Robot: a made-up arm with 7 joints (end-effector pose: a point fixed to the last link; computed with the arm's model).
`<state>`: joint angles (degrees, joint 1 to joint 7).
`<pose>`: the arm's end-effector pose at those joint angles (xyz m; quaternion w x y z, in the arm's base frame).
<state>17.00 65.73 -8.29 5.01 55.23 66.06 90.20</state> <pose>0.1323 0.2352 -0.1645 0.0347 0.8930 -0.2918 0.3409</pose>
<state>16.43 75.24 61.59 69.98 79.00 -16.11 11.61</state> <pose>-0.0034 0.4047 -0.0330 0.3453 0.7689 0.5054 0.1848</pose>
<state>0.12 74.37 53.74 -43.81 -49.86 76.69 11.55</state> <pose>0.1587 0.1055 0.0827 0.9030 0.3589 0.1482 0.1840</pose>
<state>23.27 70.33 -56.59 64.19 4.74 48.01 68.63</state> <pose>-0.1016 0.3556 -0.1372 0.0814 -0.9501 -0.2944 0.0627</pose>
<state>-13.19 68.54 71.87 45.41 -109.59 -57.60 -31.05</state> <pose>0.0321 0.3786 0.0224 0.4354 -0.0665 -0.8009 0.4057</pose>
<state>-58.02 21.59 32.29 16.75 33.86 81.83 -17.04</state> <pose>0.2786 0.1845 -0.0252 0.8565 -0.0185 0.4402 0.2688</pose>
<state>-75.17 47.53 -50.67 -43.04 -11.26 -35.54 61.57</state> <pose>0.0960 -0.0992 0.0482 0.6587 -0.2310 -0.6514 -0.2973</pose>
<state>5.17 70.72 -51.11 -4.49 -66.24 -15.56 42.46</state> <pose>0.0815 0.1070 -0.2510 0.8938 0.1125 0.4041 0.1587</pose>
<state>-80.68 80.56 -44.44 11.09 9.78 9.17 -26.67</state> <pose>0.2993 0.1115 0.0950 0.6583 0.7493 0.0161 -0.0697</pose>
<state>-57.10 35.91 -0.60 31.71 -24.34 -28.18 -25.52</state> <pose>0.3258 0.1221 -0.0024 0.9112 0.1433 -0.3343 -0.1934</pose>
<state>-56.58 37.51 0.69 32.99 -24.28 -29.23 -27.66</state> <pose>0.3234 0.1351 -0.0029 0.9101 0.1596 -0.3313 -0.1912</pose>
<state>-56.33 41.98 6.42 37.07 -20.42 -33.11 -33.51</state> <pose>0.3123 0.1739 0.0053 0.8988 0.2304 -0.3304 -0.1731</pose>
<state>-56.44 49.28 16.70 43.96 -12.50 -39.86 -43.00</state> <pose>0.2839 0.2311 0.0228 0.8724 0.3490 -0.3105 -0.1437</pose>
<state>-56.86 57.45 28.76 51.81 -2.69 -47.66 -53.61</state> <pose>0.2419 0.2821 0.0417 0.8379 0.4656 -0.2594 -0.1177</pose>
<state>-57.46 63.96 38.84 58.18 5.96 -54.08 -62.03</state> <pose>0.2050 0.3120 0.0544 0.8096 0.5408 -0.2033 -0.1040</pose>
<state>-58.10 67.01 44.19 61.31 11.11 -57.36 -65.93</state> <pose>0.1874 0.3229 0.0596 0.7956 0.5720 -0.1735 -0.0991</pose>
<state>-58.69 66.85 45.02 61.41 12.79 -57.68 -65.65</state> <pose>0.1875 0.3226 0.0602 0.7937 0.5753 -0.1726 -0.0961</pose>
